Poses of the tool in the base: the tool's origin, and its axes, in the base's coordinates. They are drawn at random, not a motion.
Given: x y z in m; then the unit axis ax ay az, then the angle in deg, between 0 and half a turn.
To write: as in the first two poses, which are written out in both.
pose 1, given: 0.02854, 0.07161, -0.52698, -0.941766, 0.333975, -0.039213, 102.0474
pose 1, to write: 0.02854, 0.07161, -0.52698, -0.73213, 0.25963, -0.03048, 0.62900
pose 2, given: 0.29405, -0.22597, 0.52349, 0.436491, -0.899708, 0.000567, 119.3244
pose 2, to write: 0.29405, -0.22597, 0.52349, 0.37672, -0.77650, 0.00049, 0.50510
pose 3, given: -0.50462, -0.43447, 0.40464, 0.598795, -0.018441, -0.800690, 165.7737
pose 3, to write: -0.50462, -0.43447, 0.40464, 0.59419, -0.01830, -0.79453, 0.12383
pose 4, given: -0.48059, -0.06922, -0.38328, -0.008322, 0.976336, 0.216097, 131.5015
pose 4, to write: -0.48059, -0.06922, -0.38328, -0.00759, 0.89019, 0.19703, 0.41071
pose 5, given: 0.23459, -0.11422, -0.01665, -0.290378, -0.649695, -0.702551, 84.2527
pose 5, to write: 0.23459, -0.11422, -0.01665, -0.19478, -0.43579, -0.47125, 0.74167
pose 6, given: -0.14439, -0.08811, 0.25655, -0.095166, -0.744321, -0.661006, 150.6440
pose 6, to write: -0.14439, -0.08811, 0.25655, -0.09206, -0.72003, -0.63943, 0.25339
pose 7, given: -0.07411, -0.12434, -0.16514, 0.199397, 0.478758, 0.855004, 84.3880
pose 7, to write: -0.07411, -0.12434, -0.16514, 0.13392, 0.32155, 0.57426, 0.74087
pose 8, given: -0.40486, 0.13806, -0.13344, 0.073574, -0.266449, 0.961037, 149.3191
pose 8, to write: -0.40486, 0.13806, -0.13344, 0.07095, -0.25696, 0.92680, 0.26455
